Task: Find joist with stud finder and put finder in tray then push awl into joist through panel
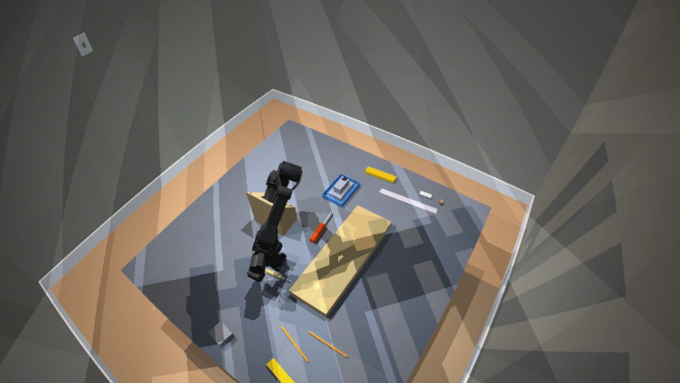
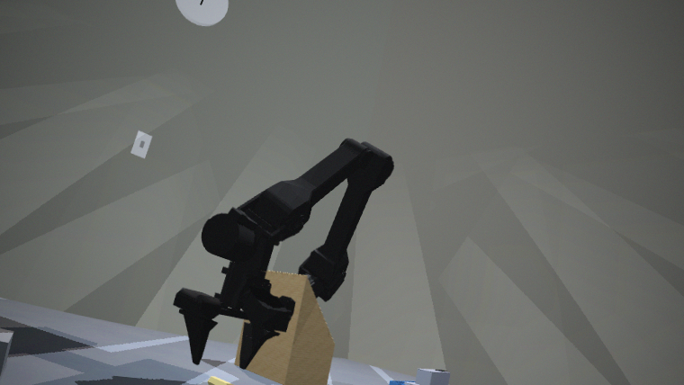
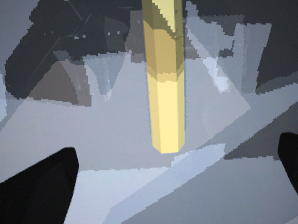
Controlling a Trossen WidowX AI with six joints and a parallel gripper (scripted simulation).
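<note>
Now: gripper tip 6 cm short of the awl, 3 cm above it and 2 cm to the right of it. Also, from my gripper tip: grey block 32 cm to the right, 5 cm ahead, 2 cm below; blue tray 55 cm to the left, 3 cm behind, 2 cm below; grey stud finder 57 cm to the left, 4 cm behind, 1 cm above.
</note>
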